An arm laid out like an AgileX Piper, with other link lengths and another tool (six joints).
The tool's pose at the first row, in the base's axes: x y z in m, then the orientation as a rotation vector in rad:
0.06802 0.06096 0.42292 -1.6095 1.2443 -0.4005
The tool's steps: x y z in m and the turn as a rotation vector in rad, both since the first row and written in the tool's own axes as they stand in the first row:
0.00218 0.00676 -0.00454 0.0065 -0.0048 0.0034
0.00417 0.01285 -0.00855 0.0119 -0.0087 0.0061
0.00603 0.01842 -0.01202 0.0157 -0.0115 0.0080
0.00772 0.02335 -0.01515 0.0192 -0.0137 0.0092
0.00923 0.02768 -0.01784 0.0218 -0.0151 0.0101
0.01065 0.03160 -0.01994 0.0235 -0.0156 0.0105
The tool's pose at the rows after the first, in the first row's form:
0.06200 0.05713 0.41843 -1.6018 1.2408 -0.3980
0.05664 0.05370 0.41435 -1.5955 1.2379 -0.3960
0.05191 0.05062 0.41052 -1.5910 1.2357 -0.3946
0.04770 0.04783 0.40714 -1.5873 1.2337 -0.3939
0.04405 0.04539 0.40414 -1.5845 1.2323 -0.3936
0.04102 0.04331 0.40127 -1.5828 1.2316 -0.3939

